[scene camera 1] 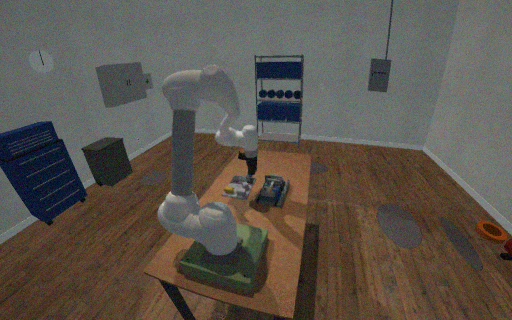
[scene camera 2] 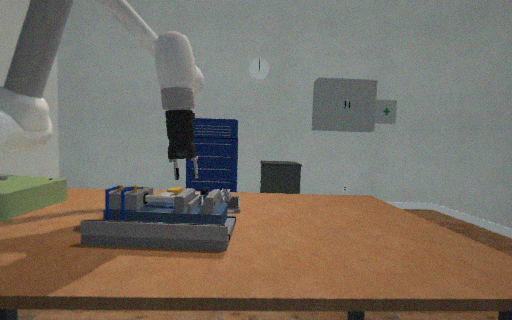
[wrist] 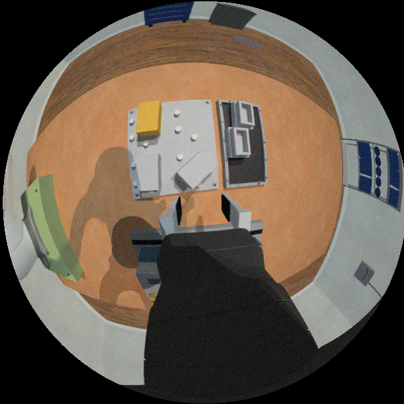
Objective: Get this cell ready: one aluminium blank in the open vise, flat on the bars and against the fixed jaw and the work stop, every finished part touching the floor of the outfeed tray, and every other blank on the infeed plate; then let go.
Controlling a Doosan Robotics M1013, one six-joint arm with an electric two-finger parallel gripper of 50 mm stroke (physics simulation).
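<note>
My gripper is open and empty, above the table between the infeed plate and the vise. The vise is partly hidden by my gripper in the wrist view; no blank shows between its jaws in scene camera 2. On the infeed plate, one aluminium blank stands squarely at a corner. Another aluminium blank is turned askew near the plate's edge; whether it lies flat is unclear. Two pocketed finished parts are in the outfeed tray; floor contact is unclear.
A yellow block is on the infeed plate, among several white pins. The vise stands on a grey base. The green robot base is at one table end.
</note>
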